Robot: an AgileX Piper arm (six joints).
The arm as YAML. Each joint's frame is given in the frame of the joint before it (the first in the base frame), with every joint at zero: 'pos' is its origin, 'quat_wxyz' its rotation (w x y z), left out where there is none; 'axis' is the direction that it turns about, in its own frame. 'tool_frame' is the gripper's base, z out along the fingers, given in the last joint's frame.
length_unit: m
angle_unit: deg
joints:
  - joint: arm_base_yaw
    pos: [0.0, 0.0, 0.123]
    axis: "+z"
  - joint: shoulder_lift
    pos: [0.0, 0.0, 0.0]
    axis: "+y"
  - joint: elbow
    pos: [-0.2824, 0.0, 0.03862]
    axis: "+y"
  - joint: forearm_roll
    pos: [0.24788, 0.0, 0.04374]
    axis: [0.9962, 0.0, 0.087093]
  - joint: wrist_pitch
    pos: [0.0, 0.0, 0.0]
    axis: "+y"
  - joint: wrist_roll
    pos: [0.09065, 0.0, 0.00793]
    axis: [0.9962, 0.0, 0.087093]
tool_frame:
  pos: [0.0, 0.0, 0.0]
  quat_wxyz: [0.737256, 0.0, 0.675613, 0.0]
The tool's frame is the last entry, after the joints.
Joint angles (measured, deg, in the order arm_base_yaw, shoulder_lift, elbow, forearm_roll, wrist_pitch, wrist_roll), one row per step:
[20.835 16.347 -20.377 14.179 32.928 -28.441]
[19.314 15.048 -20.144 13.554 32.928 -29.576]
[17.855 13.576 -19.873 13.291 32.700 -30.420]
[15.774 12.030 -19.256 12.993 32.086 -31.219]
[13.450 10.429 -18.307 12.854 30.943 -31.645]
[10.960 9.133 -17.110 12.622 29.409 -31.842]
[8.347 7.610 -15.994 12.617 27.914 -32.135]
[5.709 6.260 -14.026 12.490 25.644 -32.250]
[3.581 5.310 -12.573 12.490 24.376 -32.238]
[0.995 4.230 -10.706 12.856 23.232 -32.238]
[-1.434 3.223 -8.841 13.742 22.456 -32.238]
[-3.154 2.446 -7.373 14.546 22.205 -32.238]
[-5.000 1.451 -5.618 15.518 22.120 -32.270]
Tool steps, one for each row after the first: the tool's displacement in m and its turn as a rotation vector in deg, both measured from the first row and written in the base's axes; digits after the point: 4 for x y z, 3 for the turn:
[-0.0018 -0.0031 0.0000 -1.138 -1.708 -1.192]
[-0.0041 -0.0058 0.0004 -1.626 -3.478 -2.457]
[-0.0059 -0.0091 -0.0007 -2.143 -5.307 -4.475]
[-0.0072 -0.0122 -0.0029 -2.193 -7.139 -6.980]
[-0.0074 -0.0154 -0.0062 -2.257 -8.738 -9.826]
[-0.0083 -0.0184 -0.0090 -2.205 -10.578 -12.727]
[-0.0078 -0.0216 -0.0156 -2.243 -12.125 -15.883]
[-0.0074 -0.0238 -0.0211 -2.269 -12.791 -18.304]
[-0.0070 -0.0263 -0.0291 -2.112 -12.993 -21.103]
[-0.0067 -0.0282 -0.0377 -1.518 -12.697 -23.625]
[-0.0065 -0.0294 -0.0450 -0.982 -12.108 -25.336]
[-0.0065 -0.0305 -0.0540 -0.338 -11.291 -27.121]

